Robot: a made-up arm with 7 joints. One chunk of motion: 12 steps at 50 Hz.
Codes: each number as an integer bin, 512 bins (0 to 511) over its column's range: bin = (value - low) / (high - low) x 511, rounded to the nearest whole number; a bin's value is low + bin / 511 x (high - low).
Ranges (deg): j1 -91.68..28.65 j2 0..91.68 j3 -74.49..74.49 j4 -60.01..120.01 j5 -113..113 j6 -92.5..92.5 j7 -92.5..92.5
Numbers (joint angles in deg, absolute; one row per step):
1: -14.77 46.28 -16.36 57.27 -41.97 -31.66 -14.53
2: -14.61 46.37 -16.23 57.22 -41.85 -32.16 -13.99
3: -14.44 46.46 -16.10 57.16 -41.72 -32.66 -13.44
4: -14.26 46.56 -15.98 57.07 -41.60 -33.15 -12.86
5: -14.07 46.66 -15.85 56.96 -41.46 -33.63 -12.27
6: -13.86 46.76 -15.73 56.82 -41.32 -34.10 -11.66
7: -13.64 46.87 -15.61 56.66 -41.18 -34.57 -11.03
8: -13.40 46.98 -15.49 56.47 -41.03 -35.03 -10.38
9: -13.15 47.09 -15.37 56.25 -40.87 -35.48 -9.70
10: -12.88 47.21 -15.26 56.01 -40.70 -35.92 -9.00
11: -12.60 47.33 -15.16 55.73 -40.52 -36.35 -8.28
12: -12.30 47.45 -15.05 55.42 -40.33 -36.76 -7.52
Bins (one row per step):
1: 327 258 199 333 161 168 215
2: 327 258 200 333 161 167 217
3: 328 259 200 333 161 165 218
4: 329 260 201 332 161 164 220
5: 330 260 201 332 162 163 222
6: 330 261 202 332 162 161 223
7: 331 261 202 331 162 160 225
8: 332 262 202 331 163 159 227
9: 333 262 203 330 163 157 229
10: 335 263 203 329 163 156 231
11: 336 264 204 329 164 155 233
12: 337 264 204 328 164 154 235

